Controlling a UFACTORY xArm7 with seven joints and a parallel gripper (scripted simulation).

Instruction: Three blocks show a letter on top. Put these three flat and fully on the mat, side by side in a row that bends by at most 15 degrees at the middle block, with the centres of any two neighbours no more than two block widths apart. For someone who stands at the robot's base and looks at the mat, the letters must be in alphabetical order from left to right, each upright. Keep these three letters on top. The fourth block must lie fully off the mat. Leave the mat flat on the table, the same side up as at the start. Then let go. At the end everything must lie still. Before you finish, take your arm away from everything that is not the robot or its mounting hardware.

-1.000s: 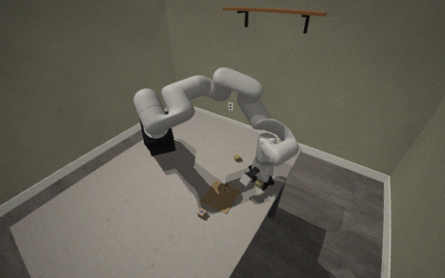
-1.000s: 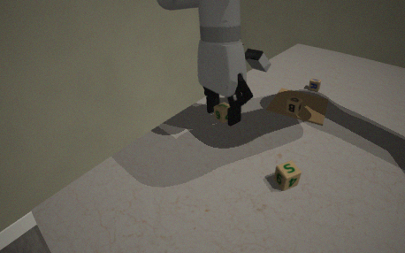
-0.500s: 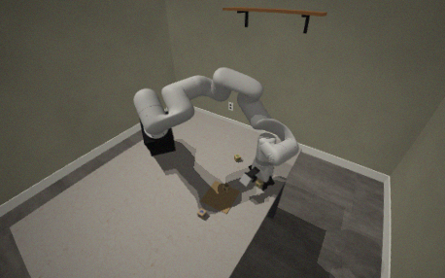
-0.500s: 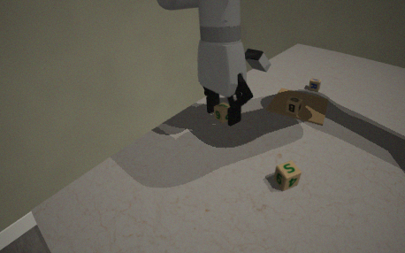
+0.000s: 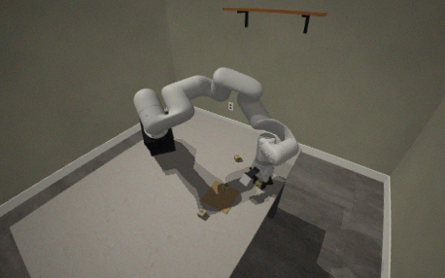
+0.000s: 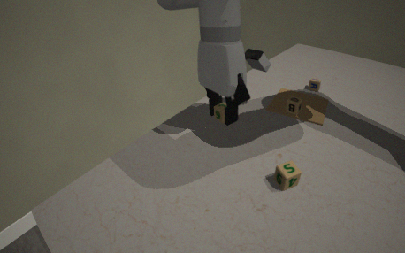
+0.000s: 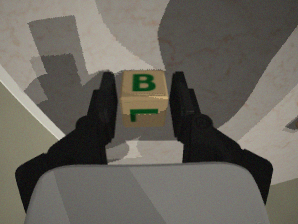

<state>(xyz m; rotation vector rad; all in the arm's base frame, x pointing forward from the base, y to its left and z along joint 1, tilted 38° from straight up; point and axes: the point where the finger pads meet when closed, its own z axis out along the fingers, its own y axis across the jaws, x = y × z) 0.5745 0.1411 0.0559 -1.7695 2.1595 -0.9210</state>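
The tan mat lies 15 cm to the right of my hand, 13 cm behind it and 2 cm below it. Also, from my hand: wooden block 18 cm behind, 11 cm to the left, 1 cm below.
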